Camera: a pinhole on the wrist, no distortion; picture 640 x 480 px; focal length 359.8 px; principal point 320.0 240.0 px. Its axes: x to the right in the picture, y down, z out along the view. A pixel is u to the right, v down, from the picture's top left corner.
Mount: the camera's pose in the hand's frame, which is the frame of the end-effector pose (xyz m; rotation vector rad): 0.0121 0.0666 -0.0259 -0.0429 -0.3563 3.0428
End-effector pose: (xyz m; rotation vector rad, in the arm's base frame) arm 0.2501 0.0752 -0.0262 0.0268 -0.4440 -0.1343
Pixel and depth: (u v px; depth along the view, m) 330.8 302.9 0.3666
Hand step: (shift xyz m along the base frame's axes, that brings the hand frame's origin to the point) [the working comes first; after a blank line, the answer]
In the camera's frame: 0.0110 0.0641 0.3666

-0.1607 -0.0747 0.2733
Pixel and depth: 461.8 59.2 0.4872
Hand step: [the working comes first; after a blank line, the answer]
In the camera's frame: 0.1920 -0.2448 0.4872

-0.3499 0.2317 0.3875
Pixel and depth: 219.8 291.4 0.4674
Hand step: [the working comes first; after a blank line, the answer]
In the camera's frame: -0.1302 0.0668 0.4674

-0.0860 -0.1296 0.4199
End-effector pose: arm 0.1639 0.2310 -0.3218 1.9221 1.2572 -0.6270
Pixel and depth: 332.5 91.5 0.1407
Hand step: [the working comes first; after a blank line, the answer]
In the camera's frame: 0.0049 -0.0581 0.1407

0.0857 -0.1177 -0.0510
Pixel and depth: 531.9 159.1 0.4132
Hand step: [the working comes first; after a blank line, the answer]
In the camera's frame: 0.2433 -0.0929 0.4132

-0.0218 -0.4649 -0.0373
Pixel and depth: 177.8 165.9 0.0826
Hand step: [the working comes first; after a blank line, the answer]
In the camera's frame: -0.0326 -0.0170 0.0826

0.0734 -0.0382 -0.0475
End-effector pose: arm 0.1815 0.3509 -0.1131 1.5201 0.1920 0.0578
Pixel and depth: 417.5 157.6 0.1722
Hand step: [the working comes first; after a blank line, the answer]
In the camera's frame: 0.0467 -0.0394 0.1722

-0.0074 -0.1501 0.0779
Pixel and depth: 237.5 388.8 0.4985
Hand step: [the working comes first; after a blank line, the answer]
In the camera's frame: -0.1143 0.2062 0.4985

0.1365 -0.4066 -0.2479
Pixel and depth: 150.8 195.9 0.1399
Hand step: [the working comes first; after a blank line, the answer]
In the camera's frame: -0.0658 -0.0171 0.1399

0.0949 -0.0998 0.0435
